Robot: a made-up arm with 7 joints.
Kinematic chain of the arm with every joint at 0, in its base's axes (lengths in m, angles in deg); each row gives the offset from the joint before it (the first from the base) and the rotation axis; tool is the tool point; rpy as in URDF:
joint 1: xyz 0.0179 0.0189 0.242 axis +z
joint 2: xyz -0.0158 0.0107 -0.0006 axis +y
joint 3: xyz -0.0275 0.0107 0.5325 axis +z
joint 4: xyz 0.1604 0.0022 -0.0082 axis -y
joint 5: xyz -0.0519 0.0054 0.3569 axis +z
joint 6: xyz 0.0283 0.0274 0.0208 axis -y
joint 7: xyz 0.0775 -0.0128 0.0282 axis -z
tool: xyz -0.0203 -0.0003 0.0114 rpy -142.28 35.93 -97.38
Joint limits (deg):
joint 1: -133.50..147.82
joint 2: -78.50..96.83
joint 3: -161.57..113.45
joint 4: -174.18..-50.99
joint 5: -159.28..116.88
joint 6: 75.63..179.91
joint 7: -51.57..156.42
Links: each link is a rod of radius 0.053 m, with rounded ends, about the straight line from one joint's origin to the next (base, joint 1, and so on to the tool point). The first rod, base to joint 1, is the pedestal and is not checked.
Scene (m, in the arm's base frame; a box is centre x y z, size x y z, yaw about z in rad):
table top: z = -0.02
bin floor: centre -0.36 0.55 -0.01 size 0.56 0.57 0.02 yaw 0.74
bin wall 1: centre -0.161 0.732 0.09 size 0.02 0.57 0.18 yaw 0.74
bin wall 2: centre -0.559 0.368 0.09 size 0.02 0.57 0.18 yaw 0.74
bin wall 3: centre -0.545 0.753 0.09 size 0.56 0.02 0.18 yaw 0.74
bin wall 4: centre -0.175 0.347 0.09 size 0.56 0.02 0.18 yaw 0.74
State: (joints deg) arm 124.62 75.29 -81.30 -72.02 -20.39 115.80 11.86
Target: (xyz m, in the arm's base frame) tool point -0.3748 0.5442 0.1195
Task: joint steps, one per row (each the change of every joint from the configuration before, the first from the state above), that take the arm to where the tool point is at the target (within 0.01 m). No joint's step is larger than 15 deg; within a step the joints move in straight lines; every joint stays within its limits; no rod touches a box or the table.
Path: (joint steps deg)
1: 5.80 -11.14 12.45 -10.32 -1.58 2.46 0.39
2: 5.80 -11.14 12.46 -10.33 -1.57 2.47 0.39
3: 5.80 -11.14 12.45 -10.32 -1.58 2.46 0.40
4: 5.80 -11.14 12.46 -10.32 -1.58 2.46 0.39
5: 0.00 11.27 0.08 -0.24 0.08 -1.39 0.09
6: 0.00 11.27 0.08 -0.25 0.09 -1.38 0.09

